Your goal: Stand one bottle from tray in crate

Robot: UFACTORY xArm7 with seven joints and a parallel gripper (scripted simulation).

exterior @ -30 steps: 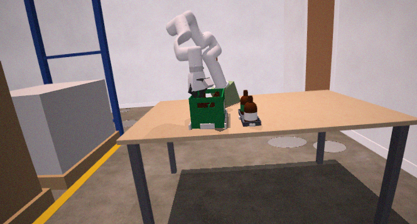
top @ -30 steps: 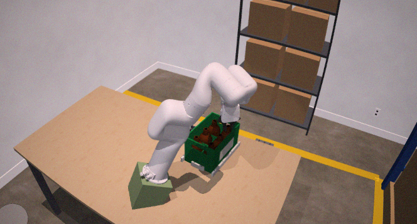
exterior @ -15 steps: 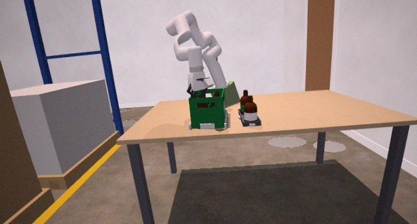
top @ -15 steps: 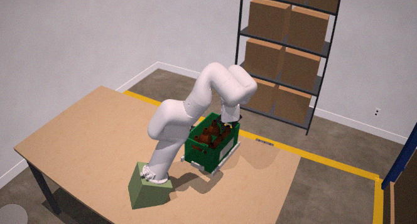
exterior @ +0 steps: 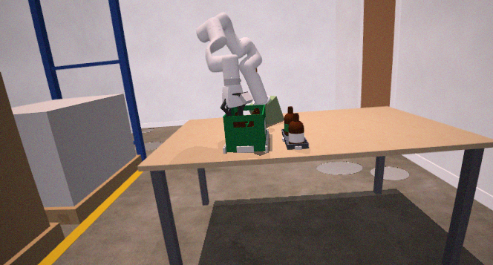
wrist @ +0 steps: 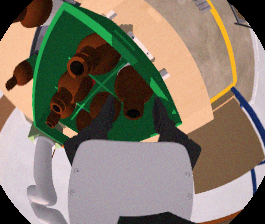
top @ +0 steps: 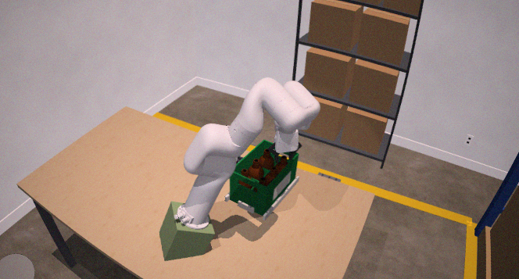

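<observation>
Right now the green crate is 90 mm behind my hand, 80 mm below it and 40 mm to the left of it. The rest, counted from my hand: dark tray: 270 mm to the left, 150 mm below, 120 mm behind.
</observation>
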